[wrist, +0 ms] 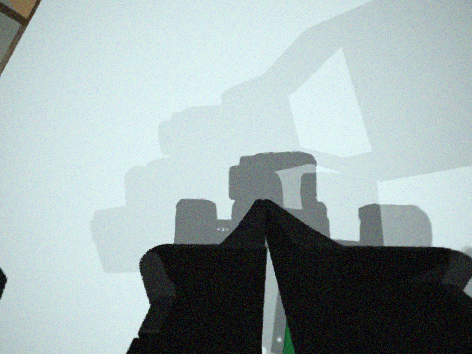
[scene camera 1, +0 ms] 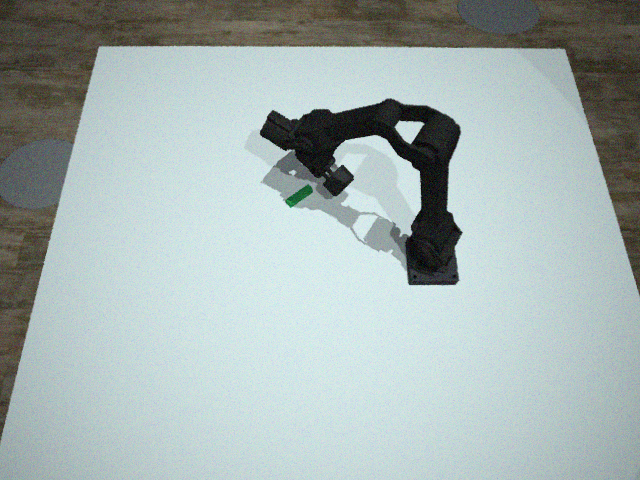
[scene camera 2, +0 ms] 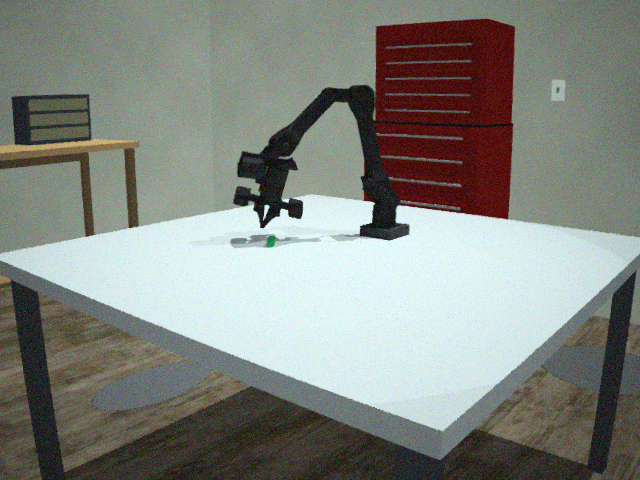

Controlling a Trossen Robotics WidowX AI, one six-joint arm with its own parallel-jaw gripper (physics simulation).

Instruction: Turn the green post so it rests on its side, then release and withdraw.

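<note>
The green post (scene camera 1: 299,195) (scene camera 2: 270,241) lies on its side on the white table (scene camera 1: 232,335) (scene camera 2: 361,310). In the wrist view a sliver of the green post (wrist: 288,342) shows low in the gap between the fingers, beyond them; the rest is hidden. My gripper (scene camera 2: 262,226) (wrist: 262,205) is shut and empty, with its fingertips touching each other. It hangs above the table, close to the post but apart from it. In scene camera 1 the fingertips are hidden behind the gripper's body.
The arm's base (scene camera 1: 433,273) (scene camera 2: 384,230) stands on the table, right of the post. The arm's shadows fall around the post. Behind the table stand a red drawer cabinet (scene camera 2: 429,72) and a wooden side table (scene camera 2: 113,145) bearing a small drawer box (scene camera 2: 59,119).
</note>
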